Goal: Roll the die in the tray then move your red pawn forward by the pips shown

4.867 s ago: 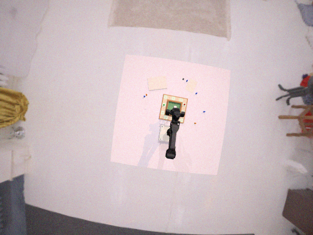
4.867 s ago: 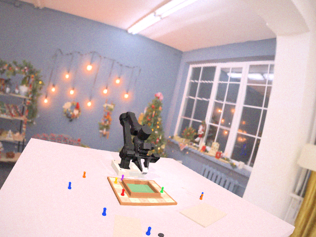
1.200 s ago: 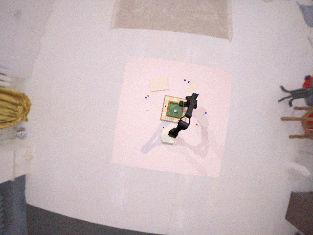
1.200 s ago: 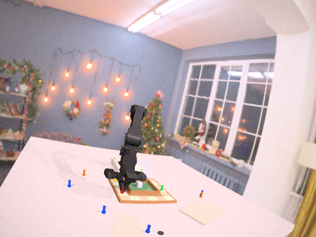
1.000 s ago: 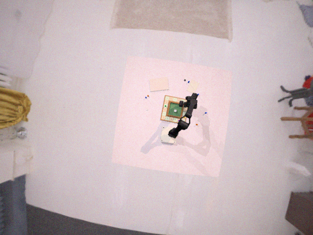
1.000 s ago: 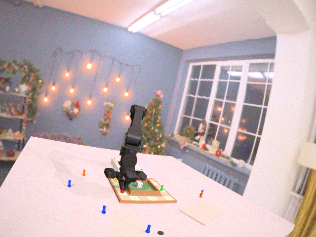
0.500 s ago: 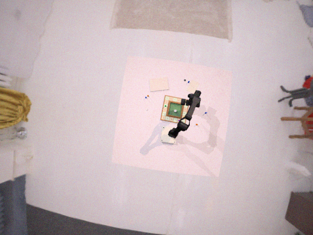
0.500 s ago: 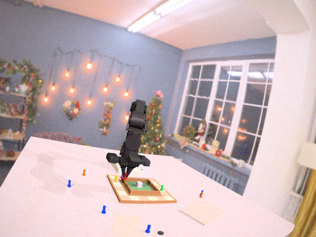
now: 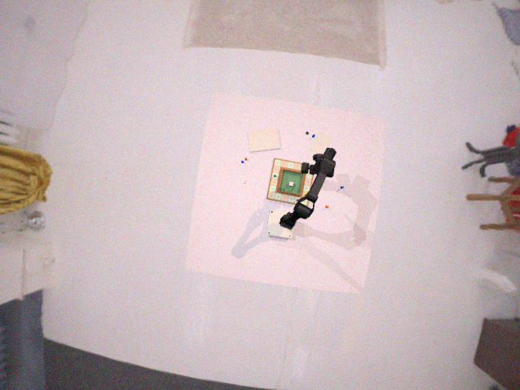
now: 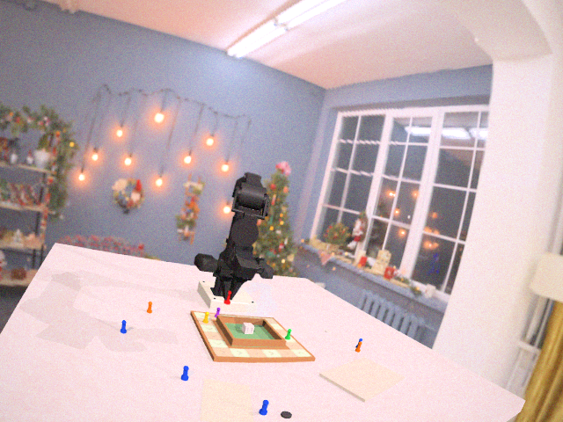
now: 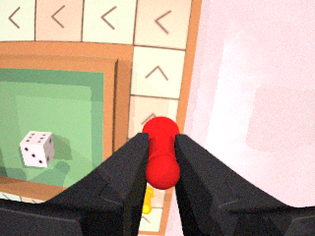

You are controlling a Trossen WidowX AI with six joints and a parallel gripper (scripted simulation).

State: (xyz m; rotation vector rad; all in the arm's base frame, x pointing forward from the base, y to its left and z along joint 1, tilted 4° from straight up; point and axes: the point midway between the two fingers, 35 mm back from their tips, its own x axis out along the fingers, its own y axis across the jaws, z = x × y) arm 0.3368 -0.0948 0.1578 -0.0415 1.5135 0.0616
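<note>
The green tray is 80 mm behind my gripper tip, 110 mm to the left of it and 140 mm below it. The rest, counted from my gripper tip: white die 90 mm behind, 110 mm to the left, 120 mm below; then red pawn 10 mm above; then yellow pawn 140 mm behind, 120 mm below.
</note>
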